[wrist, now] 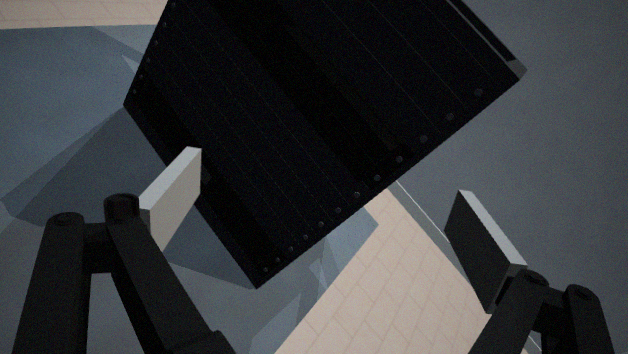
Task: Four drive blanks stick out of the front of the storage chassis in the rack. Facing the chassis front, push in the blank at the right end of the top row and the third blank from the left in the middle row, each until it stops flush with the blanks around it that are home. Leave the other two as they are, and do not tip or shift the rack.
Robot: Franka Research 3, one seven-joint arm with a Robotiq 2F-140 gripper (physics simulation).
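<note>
The rack [310, 125] shows as a large, very dark box, slanted across the upper middle of the wrist view, with thin parallel seams and rows of small round studs along two edges. The storage chassis and its drive blanks cannot be made out in the dark. My gripper [328, 191] is open and empty, with its two pale finger pads wide apart. The left pad overlaps the rack's lower left edge in the view; the right pad appears right of the rack's lower edge. How far the pads are from the rack cannot be told.
A tan tiled floor strip [380, 270] runs below the rack, between the fingers. A blue-grey surface with angular shadows [65, 90] lies at the left. A plain grey surface [570, 150] fills the right side. A pale edge piece [518, 70] shows at the rack's right corner.
</note>
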